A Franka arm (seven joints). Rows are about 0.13 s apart.
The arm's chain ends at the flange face. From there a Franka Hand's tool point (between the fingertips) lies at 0.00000 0.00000 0.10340 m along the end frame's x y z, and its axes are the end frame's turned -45 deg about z.
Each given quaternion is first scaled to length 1.
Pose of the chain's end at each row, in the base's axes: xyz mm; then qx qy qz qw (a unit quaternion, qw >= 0):
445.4 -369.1 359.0 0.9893 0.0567 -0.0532 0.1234
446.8 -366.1 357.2 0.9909 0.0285 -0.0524 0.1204
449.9 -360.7 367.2 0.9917 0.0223 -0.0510 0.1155
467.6 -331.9 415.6 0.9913 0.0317 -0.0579 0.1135
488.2 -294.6 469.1 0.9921 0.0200 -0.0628 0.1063
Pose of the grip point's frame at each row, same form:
436.0 -395.0 259.3 0.8923 0.4310 -0.0964 0.0936
436.8 -391.1 257.4 0.9046 0.4055 -0.0945 0.0912
440.0 -384.6 267.1 0.9077 0.4001 -0.0913 0.0872
456.5 -355.5 315.6 0.9037 0.4087 -0.0969 0.0827
475.8 -316.7 368.9 0.9090 0.3982 -0.0987 0.0742

